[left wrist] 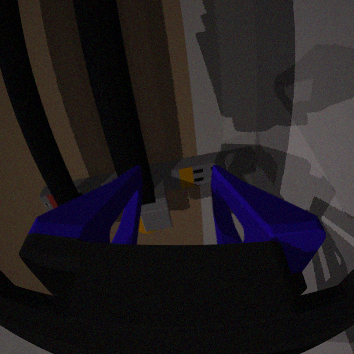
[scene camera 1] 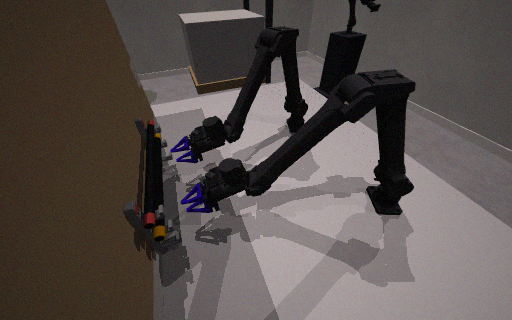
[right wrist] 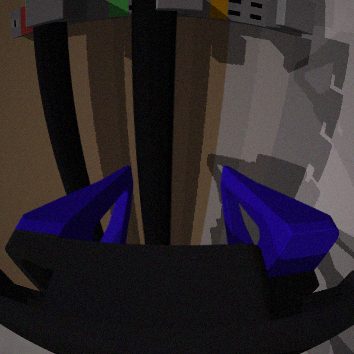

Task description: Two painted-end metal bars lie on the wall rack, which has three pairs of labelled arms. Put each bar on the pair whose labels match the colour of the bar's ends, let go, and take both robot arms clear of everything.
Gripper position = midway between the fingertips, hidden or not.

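Note:
My left gripper [scene camera 1: 183, 206] is visible to me, and the left wrist view also gives me my left gripper [left wrist: 176, 174]. I see my right gripper [right wrist: 176, 174] too. As for the things, there is a red-ended bar [scene camera 1: 149, 199] and there is an orange-ended bar [scene camera 1: 159, 198]. In the right wrist view I find the red-ended bar [right wrist: 50, 40] again, together with a brown wall panel [right wrist: 201, 46]. The left wrist view shows the brown wall panel [left wrist: 53, 45] as well.

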